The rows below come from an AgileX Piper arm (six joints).
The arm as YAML. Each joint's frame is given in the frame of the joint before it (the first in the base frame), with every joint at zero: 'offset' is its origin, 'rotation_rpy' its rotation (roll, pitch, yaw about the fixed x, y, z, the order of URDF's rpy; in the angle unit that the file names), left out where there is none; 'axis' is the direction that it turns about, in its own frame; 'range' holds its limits. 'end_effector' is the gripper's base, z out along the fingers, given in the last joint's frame.
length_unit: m
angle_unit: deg
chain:
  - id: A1
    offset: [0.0, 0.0, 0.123]
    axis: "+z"
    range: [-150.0, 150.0]
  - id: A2
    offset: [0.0, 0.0, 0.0]
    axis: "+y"
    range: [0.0, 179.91]
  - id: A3
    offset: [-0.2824, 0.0, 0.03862]
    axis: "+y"
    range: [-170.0, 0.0]
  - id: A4
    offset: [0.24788, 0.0, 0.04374]
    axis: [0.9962, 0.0, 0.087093]
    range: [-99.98, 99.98]
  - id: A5
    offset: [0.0, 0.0, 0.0]
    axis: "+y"
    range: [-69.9, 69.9]
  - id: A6
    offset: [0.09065, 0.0, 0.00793]
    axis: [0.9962, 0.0, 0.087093]
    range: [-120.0, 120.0]
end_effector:
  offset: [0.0, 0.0, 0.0]
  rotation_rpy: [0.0, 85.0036, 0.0]
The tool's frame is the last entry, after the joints.
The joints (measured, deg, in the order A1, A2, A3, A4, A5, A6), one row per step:
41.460, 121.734, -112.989, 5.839, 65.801, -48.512
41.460, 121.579, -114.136, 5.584, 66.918, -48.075
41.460, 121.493, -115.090, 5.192, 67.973, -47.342
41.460, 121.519, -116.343, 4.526, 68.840, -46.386
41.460, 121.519, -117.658, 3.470, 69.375, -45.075
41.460, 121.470, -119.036, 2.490, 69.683, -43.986
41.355, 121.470, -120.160, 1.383, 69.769, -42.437
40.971, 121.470, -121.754, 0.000, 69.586, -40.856
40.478, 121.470, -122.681, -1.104, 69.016, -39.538
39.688, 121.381, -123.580, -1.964, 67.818, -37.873
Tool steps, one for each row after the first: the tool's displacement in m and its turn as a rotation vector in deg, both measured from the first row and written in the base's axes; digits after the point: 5 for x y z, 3 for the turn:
-0.00019, -0.00057, 0.00628, 0.028, -0.176, -0.282
-0.00031, -0.00136, 0.01105, -0.119, -0.207, -0.853
0.00048, -0.00191, 0.01647, -0.170, -0.638, -1.661
0.00195, -0.00267, 0.02256, -0.137, -1.540, -2.852
0.00344, -0.00328, 0.02954, 0.160, -2.706, -3.879
0.00571, -0.00461, 0.03502, 0.445, -3.765, -5.467
0.01019, -0.00759, 0.04309, 1.087, -5.537, -7.410
0.01492, -0.01100, 0.04817, 1.692, -6.993, -9.203
0.02127, -0.01575, 0.05437, 3.069, -8.665, -11.586

